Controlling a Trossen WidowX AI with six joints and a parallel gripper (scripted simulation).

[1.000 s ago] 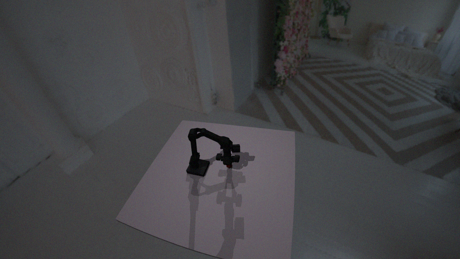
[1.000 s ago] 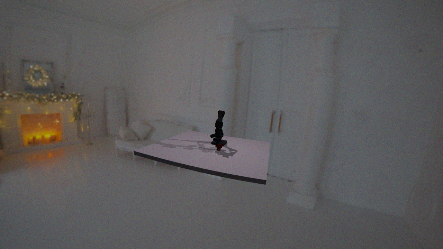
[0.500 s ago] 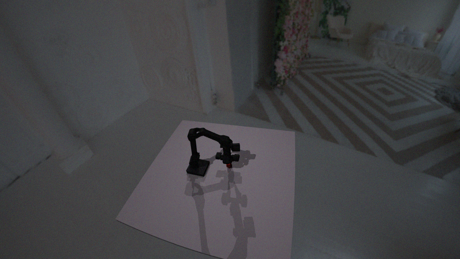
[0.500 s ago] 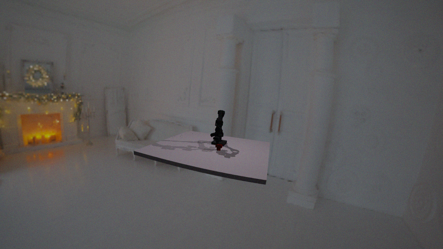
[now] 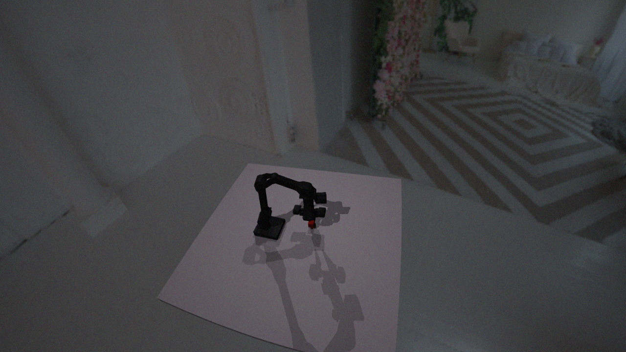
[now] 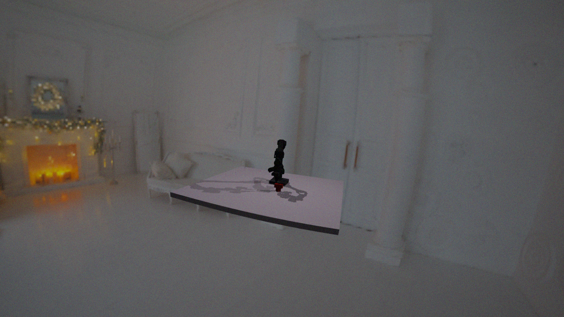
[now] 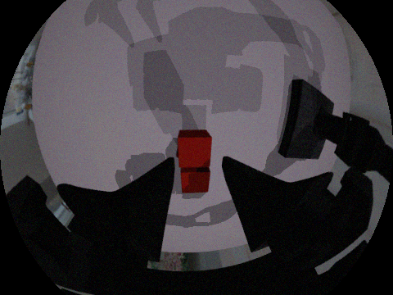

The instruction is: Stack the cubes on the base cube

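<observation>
My gripper tip is now 30 mm above the red cube.
</observation>
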